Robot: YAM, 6 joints.
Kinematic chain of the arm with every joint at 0, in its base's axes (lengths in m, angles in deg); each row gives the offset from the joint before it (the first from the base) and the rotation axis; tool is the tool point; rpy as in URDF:
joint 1: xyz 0 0 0.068 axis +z
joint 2: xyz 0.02 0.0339 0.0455 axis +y
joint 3: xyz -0.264 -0.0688 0 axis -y
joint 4: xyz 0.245 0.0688 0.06 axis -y
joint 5: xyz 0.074 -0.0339 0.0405 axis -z
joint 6: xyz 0.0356 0 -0.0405 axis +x
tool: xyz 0 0 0 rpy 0 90 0
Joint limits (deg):
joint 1: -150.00..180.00
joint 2: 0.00..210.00
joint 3: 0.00..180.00
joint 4: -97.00..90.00
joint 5: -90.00..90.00
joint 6: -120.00..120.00
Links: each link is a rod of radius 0.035 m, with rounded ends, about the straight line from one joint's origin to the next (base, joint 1, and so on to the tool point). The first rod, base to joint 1, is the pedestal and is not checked.
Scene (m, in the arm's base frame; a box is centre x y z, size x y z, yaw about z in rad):
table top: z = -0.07
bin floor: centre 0.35 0.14 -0.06 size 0.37 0.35 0.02 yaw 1
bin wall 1: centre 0.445 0.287 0.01 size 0.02 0.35 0.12 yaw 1
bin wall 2: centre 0.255 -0.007 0.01 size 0.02 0.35 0.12 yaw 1
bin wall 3: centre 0.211 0.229 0.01 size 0.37 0.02 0.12 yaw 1
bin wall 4: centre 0.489 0.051 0.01 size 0.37 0.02 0.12 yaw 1
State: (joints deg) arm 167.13 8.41 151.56 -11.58 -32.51 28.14
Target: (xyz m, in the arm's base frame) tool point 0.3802 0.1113 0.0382
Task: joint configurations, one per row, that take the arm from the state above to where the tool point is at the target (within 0.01 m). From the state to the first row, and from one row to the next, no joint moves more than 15 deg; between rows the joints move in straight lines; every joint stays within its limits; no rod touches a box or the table.
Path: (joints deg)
1: 153.29 19.48 144.49 -12.61 -31.04 28.14
2: 139.45 30.55 137.42 -13.64 -29.57 28.14
3: 125.60 41.62 130.35 -14.67 -28.10 28.14
4: 111.76 52.68 123.28 -15.70 -26.63 28.14
5: 97.92 63.75 116.21 -16.73 -25.16 28.14
6: 84.08 74.82 109.14 -17.77 -23.68 28.14
7: 70.24 85.89 102.07 -18.80 -22.21 28.14
8: 56.39 96.96 95.00 -19.83 -20.74 28.14
9: 42.55 108.03 87.94 -20.86 -19.27 28.14
10: 28.71 119.10 80.87 -21.89 -17.80 28.14
11: 14.87 130.17 73.80 -22.92 -16.33 28.14

